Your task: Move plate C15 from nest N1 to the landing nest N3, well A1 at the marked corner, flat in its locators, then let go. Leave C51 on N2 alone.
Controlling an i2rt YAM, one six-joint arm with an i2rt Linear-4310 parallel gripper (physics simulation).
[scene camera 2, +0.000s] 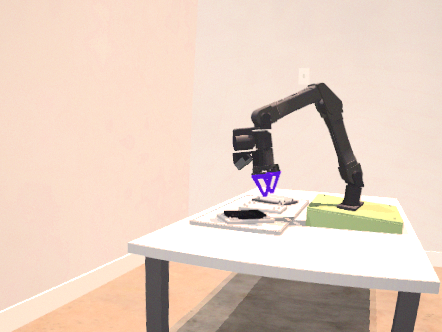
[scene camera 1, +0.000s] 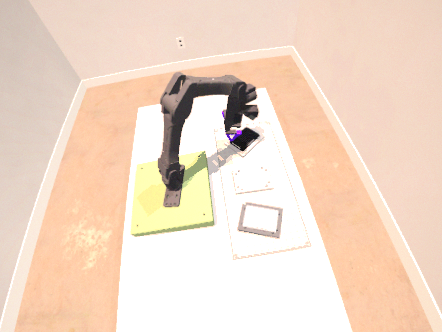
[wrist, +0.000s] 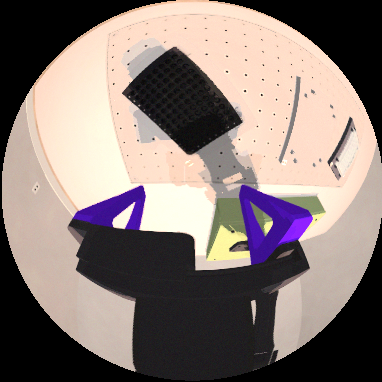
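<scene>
A black well plate [scene camera 1: 245, 139] [scene camera 2: 244, 214] [wrist: 180, 95] sits on a light nest at one end of the board, turned askew to it. A white plate [scene camera 1: 260, 218] [wrist: 346, 152] sits in a dark-framed nest [scene camera 1: 260, 233] at the other end. Between them is a white nest [scene camera 1: 252, 180] [wrist: 315, 125] with small corner pins and no plate on it. Plate and nest labels are not legible. My gripper [scene camera 1: 228, 127] [scene camera 2: 268, 193] [wrist: 191, 189] is open and empty, pointing down above the board edge. In the wrist view the black plate lies beyond the fingertips, not between them.
The arm stands on a thick green base block [scene camera 1: 150, 215] [scene camera 2: 355, 222] [wrist: 220, 240] beside the perforated board [scene camera 1: 270, 247] [scene camera 2: 260, 228] [wrist: 245, 45]. Both rest on the white table [scene camera 1: 200, 280] [scene camera 2: 325, 255]. The arm's shadow crosses the board beside the black plate.
</scene>
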